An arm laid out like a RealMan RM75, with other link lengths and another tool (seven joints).
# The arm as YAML. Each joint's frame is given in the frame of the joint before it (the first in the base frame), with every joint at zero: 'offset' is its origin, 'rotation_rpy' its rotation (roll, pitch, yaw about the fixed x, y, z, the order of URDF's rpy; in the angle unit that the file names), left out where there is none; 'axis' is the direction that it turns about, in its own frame. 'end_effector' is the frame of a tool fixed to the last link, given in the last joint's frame.
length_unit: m
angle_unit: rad
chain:
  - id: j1
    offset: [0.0, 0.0, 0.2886]
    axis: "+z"
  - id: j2
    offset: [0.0, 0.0, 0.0]
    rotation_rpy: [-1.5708, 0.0, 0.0]
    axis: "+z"
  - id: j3
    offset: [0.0, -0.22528, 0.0]
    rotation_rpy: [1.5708, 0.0, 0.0]
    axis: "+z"
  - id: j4
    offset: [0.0, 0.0, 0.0]
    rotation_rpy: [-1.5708, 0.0, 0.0]
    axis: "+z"
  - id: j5
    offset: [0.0, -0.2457, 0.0]
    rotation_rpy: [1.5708, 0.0, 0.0]
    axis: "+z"
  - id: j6
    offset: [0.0, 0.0, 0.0]
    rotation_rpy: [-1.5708, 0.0, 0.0]
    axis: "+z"
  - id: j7
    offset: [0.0, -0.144, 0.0]
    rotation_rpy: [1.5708, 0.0, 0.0]
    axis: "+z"
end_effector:
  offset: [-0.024, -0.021, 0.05]
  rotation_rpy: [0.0, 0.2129, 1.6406]
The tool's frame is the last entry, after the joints.
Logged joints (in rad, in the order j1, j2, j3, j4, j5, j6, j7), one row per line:
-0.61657 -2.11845 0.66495 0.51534 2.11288 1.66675 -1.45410
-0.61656 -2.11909 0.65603 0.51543 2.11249 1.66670 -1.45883
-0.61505 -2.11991 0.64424 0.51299 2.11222 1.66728 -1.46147
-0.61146 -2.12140 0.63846 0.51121 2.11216 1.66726 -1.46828
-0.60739 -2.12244 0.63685 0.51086 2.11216 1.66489 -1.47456
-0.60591 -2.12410 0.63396 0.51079 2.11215 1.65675 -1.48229
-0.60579 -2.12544 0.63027 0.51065 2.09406 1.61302 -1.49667
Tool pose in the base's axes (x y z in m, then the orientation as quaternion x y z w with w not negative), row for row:
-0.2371 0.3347 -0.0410 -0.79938 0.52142 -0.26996 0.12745
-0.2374 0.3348 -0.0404 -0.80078 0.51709 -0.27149 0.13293
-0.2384 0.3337 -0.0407 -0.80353 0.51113 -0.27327 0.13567
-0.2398 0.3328 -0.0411 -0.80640 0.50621 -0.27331 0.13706
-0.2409 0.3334 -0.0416 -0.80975 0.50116 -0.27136 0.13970
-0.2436 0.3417 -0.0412 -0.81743 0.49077 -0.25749 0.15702
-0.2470 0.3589 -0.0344 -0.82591 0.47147 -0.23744 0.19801
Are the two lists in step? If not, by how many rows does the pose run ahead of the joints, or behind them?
The pose runs 1 row ahead of the joints: the pose in row i belongs to the joints in row i + 1.
